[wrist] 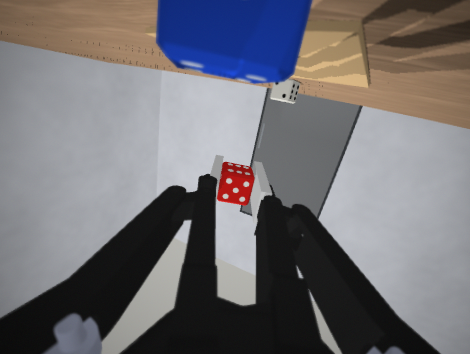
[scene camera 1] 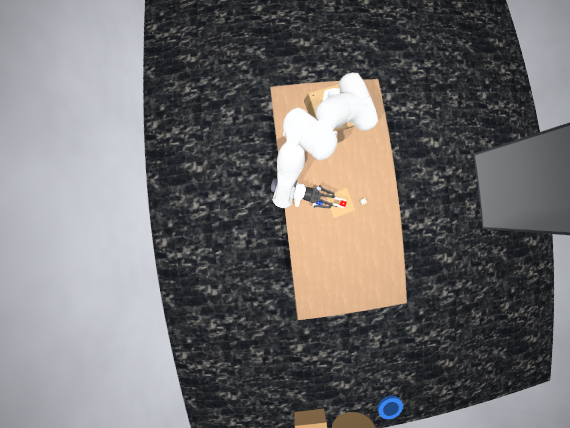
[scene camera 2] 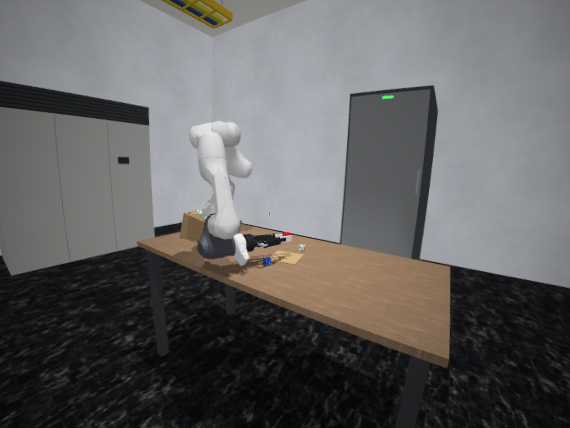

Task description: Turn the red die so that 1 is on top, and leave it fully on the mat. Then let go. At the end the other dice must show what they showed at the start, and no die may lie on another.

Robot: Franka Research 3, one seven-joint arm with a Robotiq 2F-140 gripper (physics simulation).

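My gripper (scene camera 1: 341, 202) (scene camera 2: 285, 238) (wrist: 236, 171) points sideways, roughly level, above the mat (scene camera 1: 342, 212) (scene camera 2: 295, 258) (wrist: 340, 55). It is shut on the red die (scene camera 1: 343, 204) (scene camera 2: 286, 233) (wrist: 235, 191), held clear of the surface. In the wrist view the table is at the top; the die's 6 faces that way, so downward, and its 5 faces the palm. A light dot shows on its upper side in scene camera 1. The blue die (scene camera 1: 320, 203) (scene camera 2: 267, 261) (wrist: 230, 35) stands on the table beside the mat, below the gripper's body and close to the wrist camera.
The white die (scene camera 1: 363, 201) (scene camera 2: 301, 247) (wrist: 284, 93) stands on the table (scene camera 1: 350, 270) (scene camera 2: 370, 295) beyond the mat, on the side the fingertips point to. The arm's wooden base block (scene camera 1: 314, 101) (scene camera 2: 192, 226) is at the table's far end.
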